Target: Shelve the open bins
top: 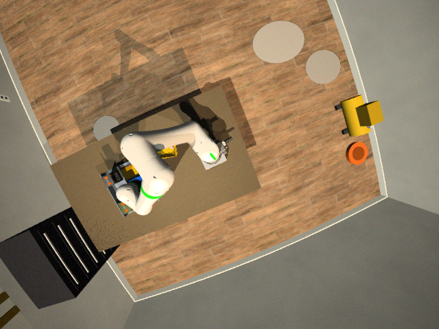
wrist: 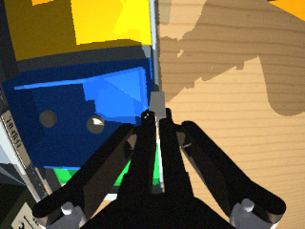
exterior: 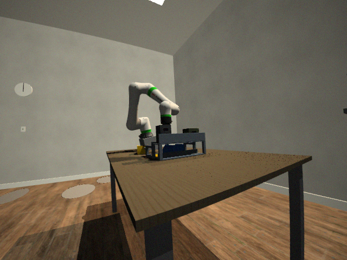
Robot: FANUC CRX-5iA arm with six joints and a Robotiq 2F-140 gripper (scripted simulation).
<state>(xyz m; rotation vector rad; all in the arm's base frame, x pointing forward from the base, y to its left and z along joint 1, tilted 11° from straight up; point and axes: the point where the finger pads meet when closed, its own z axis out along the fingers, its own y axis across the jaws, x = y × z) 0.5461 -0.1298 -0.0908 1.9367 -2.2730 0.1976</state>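
Right now my hand is 9 cm short of the blue bin, 1 cm to the left of it and 1 cm above it. From my hand the other things lie so: blue mark: 10 cm ahead, 4 cm below, 2 cm to the right; then green mark: 11 cm ahead, 9 cm to the left, 4 cm below; then yellow mark: 13 cm to the right, 8 cm ahead, 4 cm below.
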